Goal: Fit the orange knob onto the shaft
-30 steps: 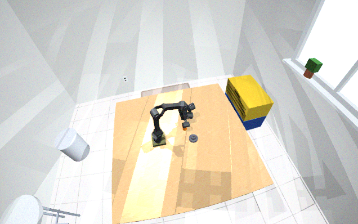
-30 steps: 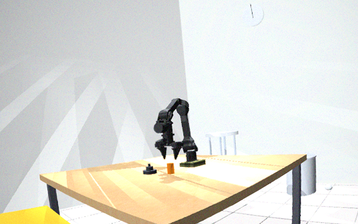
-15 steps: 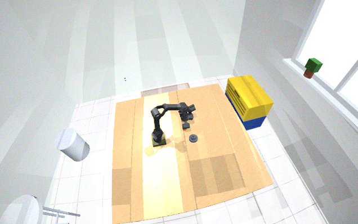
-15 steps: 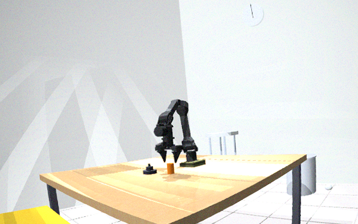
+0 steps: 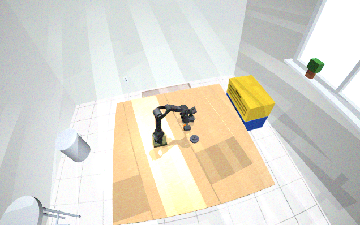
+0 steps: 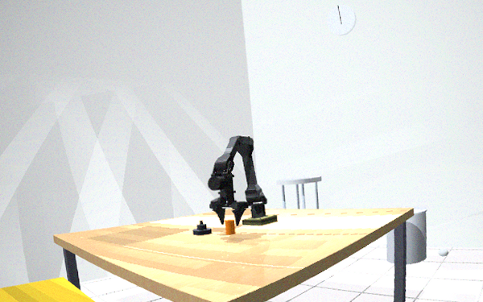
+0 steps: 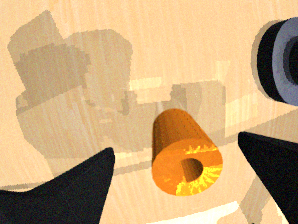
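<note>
The orange knob lies 1 cm below my gripper tip. The rest, counted from my gripper tip: dark shaft: 7 cm ahead, 12 cm to the right, 1 cm below.
</note>
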